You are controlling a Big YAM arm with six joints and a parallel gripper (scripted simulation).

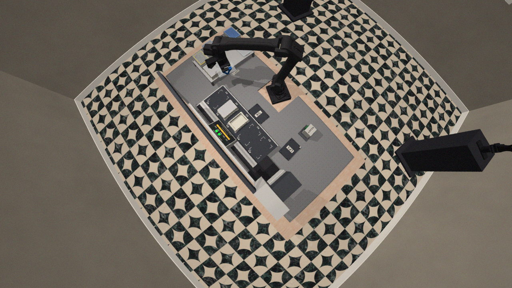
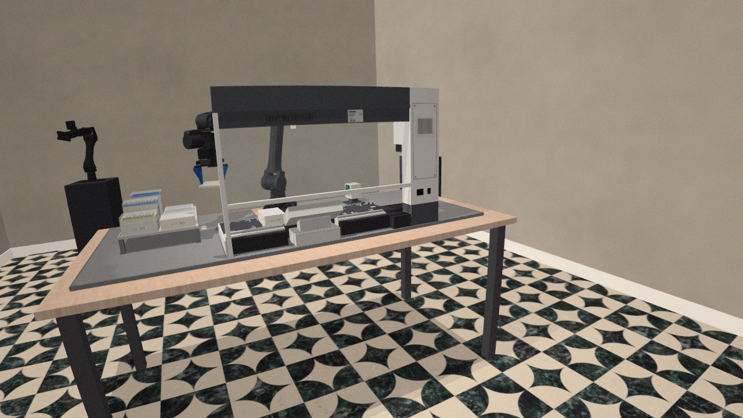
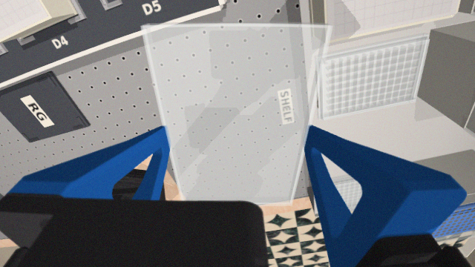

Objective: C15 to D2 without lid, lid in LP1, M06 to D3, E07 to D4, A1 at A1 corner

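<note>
My gripper is now 1 cm above the clear plate lid. The rest, counted from my hand: white block (7 cm ahead, 14 cm to the right, 13 cm below); then shelf label (10 cm behind, 7 cm to the right, 21 cm below); then shelf (8 cm behind, 23 cm to the right, 15 cm below).
</note>
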